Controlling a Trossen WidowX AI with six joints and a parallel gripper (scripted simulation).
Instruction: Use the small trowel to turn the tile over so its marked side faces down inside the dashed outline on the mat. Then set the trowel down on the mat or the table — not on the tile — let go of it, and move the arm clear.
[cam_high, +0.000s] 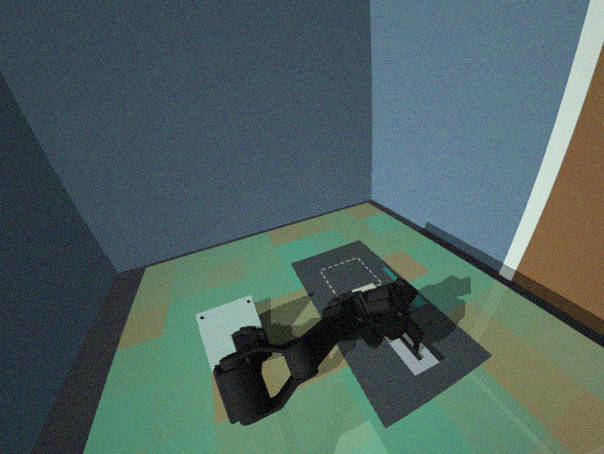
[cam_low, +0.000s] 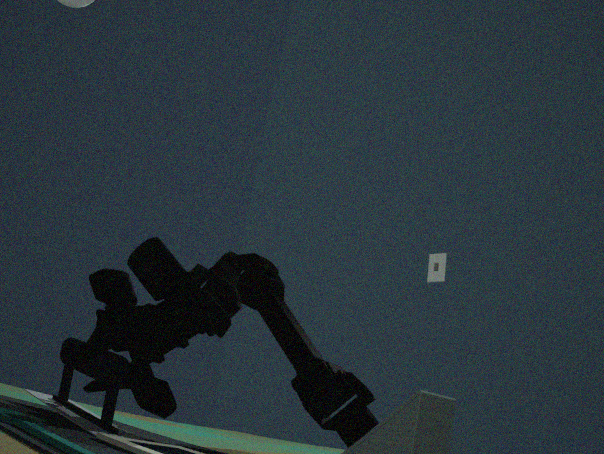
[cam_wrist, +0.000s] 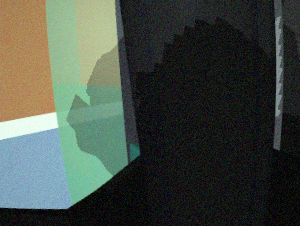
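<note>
Now: gripper tip 4 cm past the tile, 15 cm to the right of it and 5 cm above it. From my gripper tip the other things lie so: dark grey mat 4 cm behind, 14 cm to the left, 8 cm below; teal trowel 10 cm ahead, 14 cm to the left, 5 cm below.
</note>
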